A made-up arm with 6 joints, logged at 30 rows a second.
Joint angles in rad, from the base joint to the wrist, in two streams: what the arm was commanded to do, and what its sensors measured. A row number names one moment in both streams.
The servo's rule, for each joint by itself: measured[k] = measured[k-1] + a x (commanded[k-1-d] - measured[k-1]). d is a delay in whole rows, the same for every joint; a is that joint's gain. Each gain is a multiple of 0.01, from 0.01 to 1. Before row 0 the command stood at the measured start. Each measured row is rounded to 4 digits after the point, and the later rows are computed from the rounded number. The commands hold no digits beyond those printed.
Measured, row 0:
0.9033 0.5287 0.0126 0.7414 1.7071 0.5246
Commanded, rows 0 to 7:
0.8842 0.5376 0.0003 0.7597 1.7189 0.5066
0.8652 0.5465 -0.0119 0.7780 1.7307 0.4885
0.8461 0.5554 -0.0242 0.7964 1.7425 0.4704
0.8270 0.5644 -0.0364 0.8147 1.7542 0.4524
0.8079 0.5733 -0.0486 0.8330 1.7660 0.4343
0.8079 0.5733 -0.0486 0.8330 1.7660 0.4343
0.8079 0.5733 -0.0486 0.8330 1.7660 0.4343
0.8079 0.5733 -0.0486 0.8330 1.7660 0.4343
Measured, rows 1 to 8:
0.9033 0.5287 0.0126 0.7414 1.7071 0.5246
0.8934 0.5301 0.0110 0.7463 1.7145 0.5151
0.8787 0.5327 0.0080 0.7549 1.7247 0.5010
0.8617 0.5363 0.0038 0.7661 1.7359 0.4848
0.8437 0.5408 -0.0014 0.7792 1.7474 0.4676
0.8251 0.5460 -0.0075 0.7937 1.7591 0.4500
0.8162 0.5504 -0.0128 0.8043 1.7634 0.4417
0.8119 0.5541 -0.0175 0.8120 1.7650 0.4378
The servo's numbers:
d 1
a 0.52 0.16 0.13 0.27 0.63 0.53

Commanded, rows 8 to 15:
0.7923 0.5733 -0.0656 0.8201 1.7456 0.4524
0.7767 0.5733 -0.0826 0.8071 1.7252 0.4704
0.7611 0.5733 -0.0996 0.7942 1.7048 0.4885
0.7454 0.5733 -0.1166 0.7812 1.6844 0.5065
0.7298 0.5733 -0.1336 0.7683 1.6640 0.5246
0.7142 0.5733 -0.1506 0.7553 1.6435 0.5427
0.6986 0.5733 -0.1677 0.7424 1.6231 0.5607
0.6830 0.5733 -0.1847 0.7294 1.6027 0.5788
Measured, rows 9 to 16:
0.8098 0.5572 -0.0215 0.8177 1.7656 0.4359
0.8007 0.5598 -0.0272 0.8183 1.7530 0.4446
0.7882 0.5620 -0.0344 0.8153 1.7355 0.4583
0.7741 0.5638 -0.0429 0.8096 1.7162 0.4743
0.7592 0.5653 -0.0525 0.8019 1.6962 0.4914
0.7439 0.5666 -0.0630 0.7928 1.6759 0.5090
0.7285 0.5677 -0.0744 0.7827 1.6555 0.5269
0.7130 0.5686 -0.0865 0.7718 1.6351 0.5448

